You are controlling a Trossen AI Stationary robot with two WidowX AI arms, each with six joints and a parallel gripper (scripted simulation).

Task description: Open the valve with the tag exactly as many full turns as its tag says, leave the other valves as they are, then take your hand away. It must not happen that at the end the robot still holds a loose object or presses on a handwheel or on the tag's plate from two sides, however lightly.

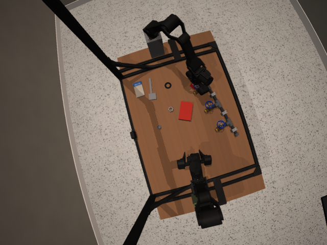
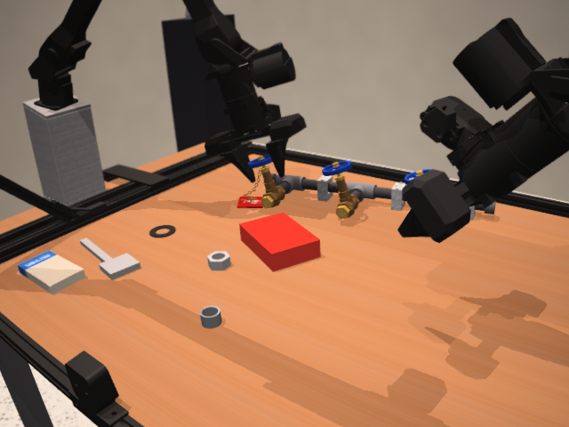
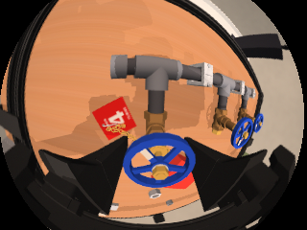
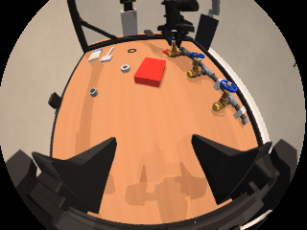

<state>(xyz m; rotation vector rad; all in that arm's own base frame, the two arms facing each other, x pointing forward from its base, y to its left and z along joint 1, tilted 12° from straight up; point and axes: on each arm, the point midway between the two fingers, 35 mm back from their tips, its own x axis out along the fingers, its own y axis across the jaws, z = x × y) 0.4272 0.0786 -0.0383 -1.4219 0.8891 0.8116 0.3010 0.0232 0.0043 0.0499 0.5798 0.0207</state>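
My left gripper is now 90 mm above the red tag, 40 mm to the right of it and 10 mm past it. Also, from my left hand: box 380 mm behind, 120 mm to the left, 80 mm below; red block 120 mm to the right, 110 mm behind, 70 mm below; grey t-shaped piece 300 mm behind, 80 mm to the left, 80 mm below.
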